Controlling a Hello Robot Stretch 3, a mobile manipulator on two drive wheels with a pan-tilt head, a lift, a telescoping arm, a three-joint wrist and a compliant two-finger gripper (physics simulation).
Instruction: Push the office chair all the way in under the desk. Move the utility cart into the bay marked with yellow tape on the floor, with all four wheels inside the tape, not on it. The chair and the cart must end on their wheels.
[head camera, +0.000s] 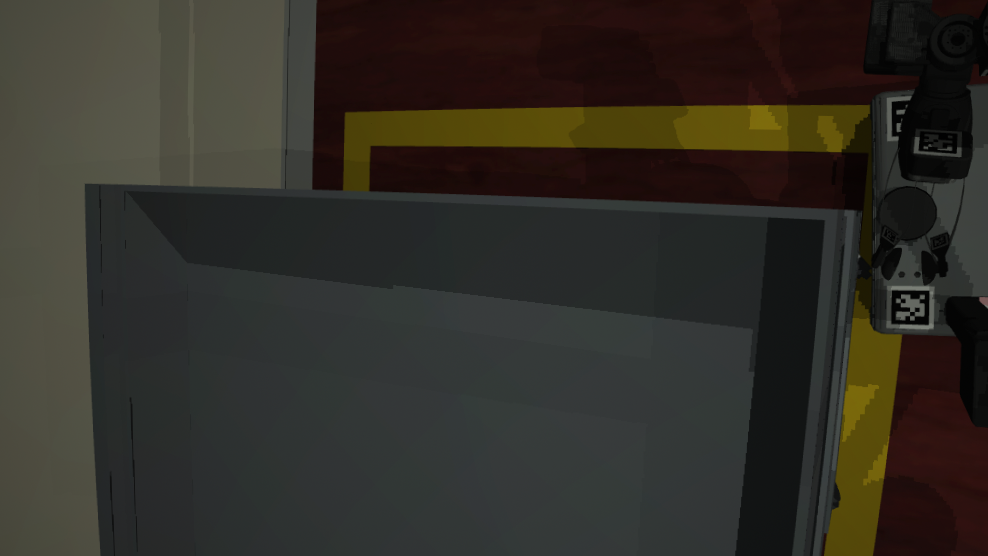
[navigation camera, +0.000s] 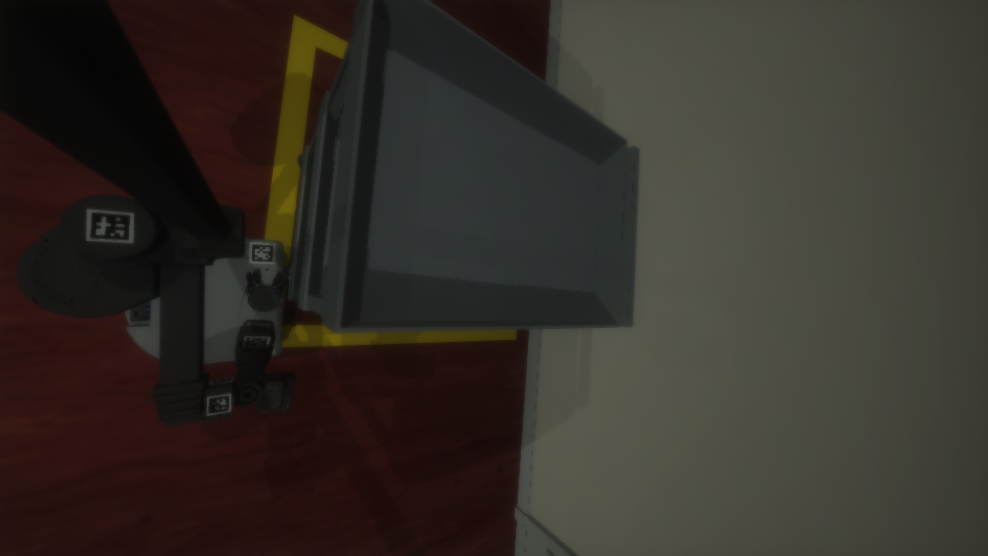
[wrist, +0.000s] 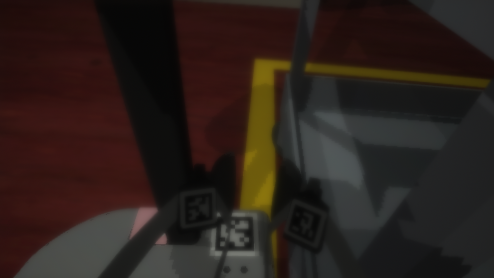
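Pixels of known places: gripper, fingertip midpoint: (head camera: 906, 279) (navigation camera: 269, 270) (wrist: 256, 176); robot's base, link origin: (head camera: 905, 213) (navigation camera: 262, 296).
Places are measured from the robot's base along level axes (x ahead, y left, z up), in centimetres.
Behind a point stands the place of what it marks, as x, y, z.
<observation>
The grey utility cart (head camera: 414, 414) {38.9, 15.5, 79.4} (navigation camera: 483, 193) {31.9, 21.6, 79.4} (wrist: 410, 120) {37.1, 39.7, 15.0} stands upright over the yellow tape bay (head camera: 483, 127) {75.8, -19.8, 0.0} (navigation camera: 295, 103) {8.2, 66.9, 0.1} (wrist: 262, 110) {7.9, 62.3, 0.0}. Its near side runs beside the near tape strip. A small part of one near wheel (navigation camera: 301, 159) {9.7, 45.1, 7.7} (wrist: 276, 135) {9.8, 44.5, 5.5} shows at that strip's inner edge; whether it touches the tape is unclear. The far wheels are hidden. My gripper (head camera: 909, 266) {1.0, 7.6, 33.8} (navigation camera: 266, 276) {1.0, 7.6, 33.8} (wrist: 256, 176) {1.0, 7.6, 33.8} is partly open and empty, above my base and beside the cart's near side. The office chair and the desk do not show in these views.
My base (head camera: 970, 207) {-7.4, -0.6, 16.0} (navigation camera: 224, 304) {-8.3, -1.3, 16.0} (wrist: 100, 245) {-16.6, 11.2, 16.0} stands close against the cart's near side and overlaps part of the near tape strip in view. A pale wall (head camera: 234, 89) {122.5, -30.1, 22.6} (navigation camera: 794, 276) {125.8, 7.3, 109.0} with a grey baseboard (head camera: 300, 89) {120.9, -32.4, 4.6} stands behind the bay. Dark red wooden floor surrounds the tape.
</observation>
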